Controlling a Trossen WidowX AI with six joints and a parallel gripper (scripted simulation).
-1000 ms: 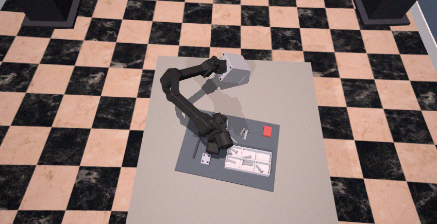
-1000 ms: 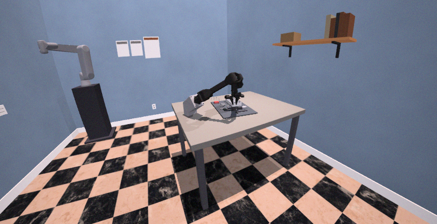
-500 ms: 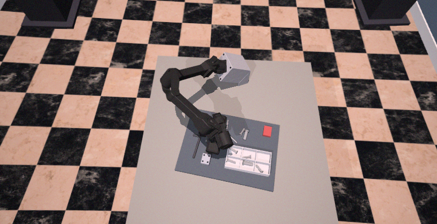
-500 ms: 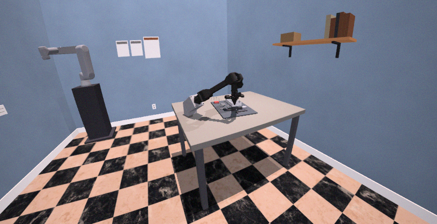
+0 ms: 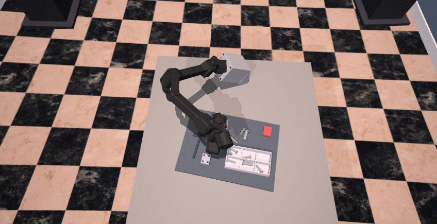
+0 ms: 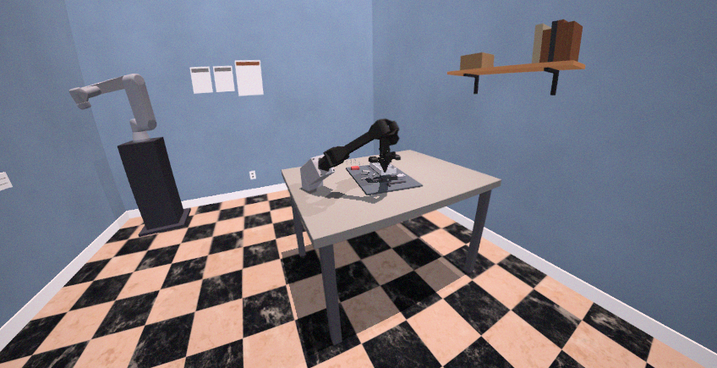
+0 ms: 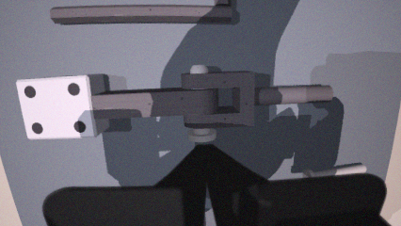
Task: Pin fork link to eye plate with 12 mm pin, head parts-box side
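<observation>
Now: the eye plate 7 cm below my hand, 3 cm to the right of it and 1 cm ahead of it. The rest, counted from my hand: white base block: 8 cm ahead, 6 cm below, 5 cm to the right; then dark fork link: 7 cm below, 3 cm behind, 2 cm to the right; then dark mat: 8 cm below, 7 cm to the left, 2 cm ahead.
</observation>
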